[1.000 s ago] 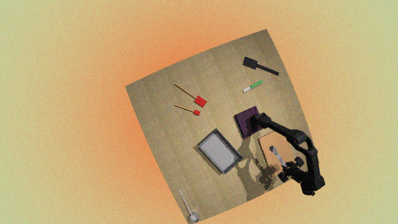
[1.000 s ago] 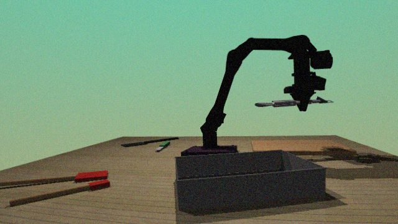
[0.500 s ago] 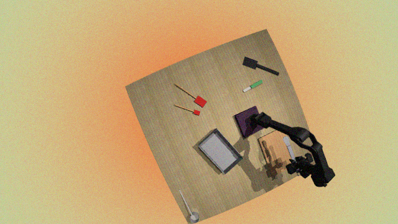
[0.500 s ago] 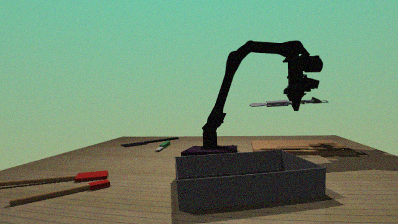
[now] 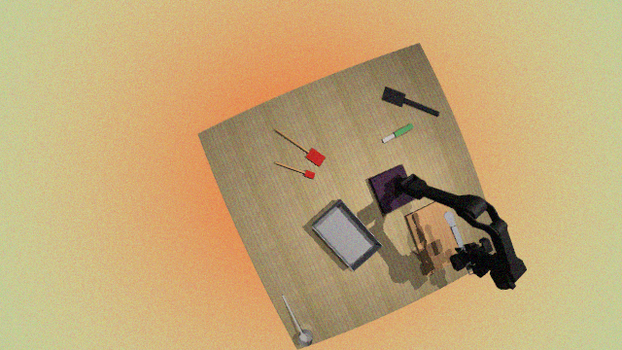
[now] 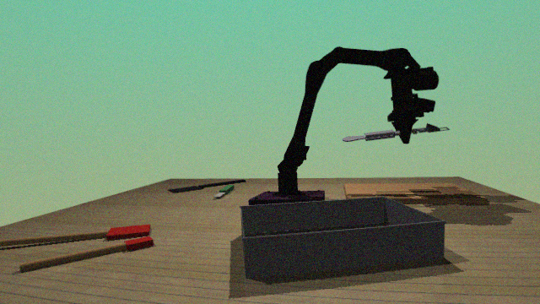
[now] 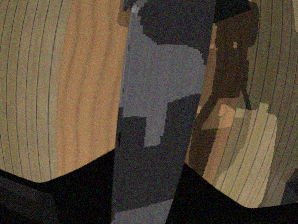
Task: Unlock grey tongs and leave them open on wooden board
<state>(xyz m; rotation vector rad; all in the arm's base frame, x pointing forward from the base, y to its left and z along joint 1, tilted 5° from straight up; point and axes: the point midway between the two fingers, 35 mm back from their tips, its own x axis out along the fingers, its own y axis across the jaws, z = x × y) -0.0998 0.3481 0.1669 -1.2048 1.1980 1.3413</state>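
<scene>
The wooden board is 150 mm below my gripper tip. Also, from my gripper tip: grey roasting tin (450 mm ahead, 200 mm to the right, 130 mm below); black spatula (730 mm to the right, 150 mm below, 80 mm behind).
</scene>
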